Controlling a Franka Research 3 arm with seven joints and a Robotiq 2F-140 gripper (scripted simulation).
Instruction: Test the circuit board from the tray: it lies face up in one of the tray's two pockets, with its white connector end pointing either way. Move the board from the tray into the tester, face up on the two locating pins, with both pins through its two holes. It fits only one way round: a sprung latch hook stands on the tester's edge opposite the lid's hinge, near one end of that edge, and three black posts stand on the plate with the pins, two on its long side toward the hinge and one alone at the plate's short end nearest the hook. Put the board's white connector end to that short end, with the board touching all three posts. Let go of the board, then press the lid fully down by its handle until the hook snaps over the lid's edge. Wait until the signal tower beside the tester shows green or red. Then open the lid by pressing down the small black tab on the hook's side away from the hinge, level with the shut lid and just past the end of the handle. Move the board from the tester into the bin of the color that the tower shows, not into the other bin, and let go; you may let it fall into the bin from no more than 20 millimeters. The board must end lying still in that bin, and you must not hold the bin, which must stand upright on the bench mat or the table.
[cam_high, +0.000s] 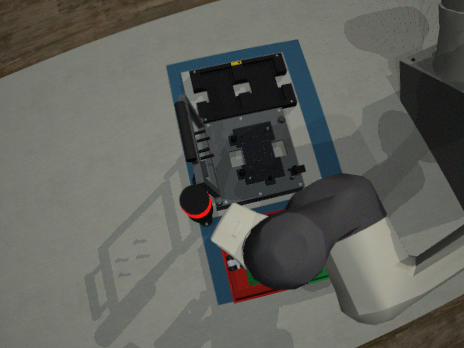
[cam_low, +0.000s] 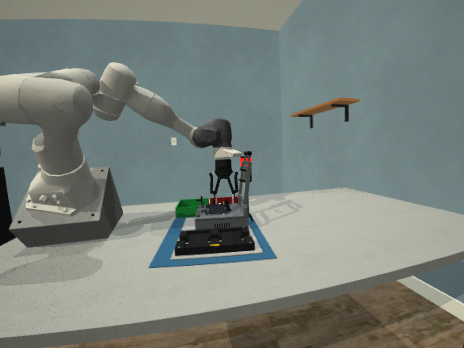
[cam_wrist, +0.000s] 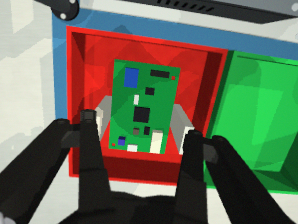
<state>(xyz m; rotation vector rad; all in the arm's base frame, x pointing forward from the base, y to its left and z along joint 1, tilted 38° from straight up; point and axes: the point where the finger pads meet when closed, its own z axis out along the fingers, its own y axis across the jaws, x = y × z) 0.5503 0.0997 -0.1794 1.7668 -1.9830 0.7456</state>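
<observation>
The red bin lies 30 mm below my hand. The rest, counted from my hand: green bin 150 mm behind, 30 mm below, 20 mm to the left; then latch hook 130 mm to the right, 120 mm behind, 50 mm above; then green circuit board 20 mm below.
</observation>
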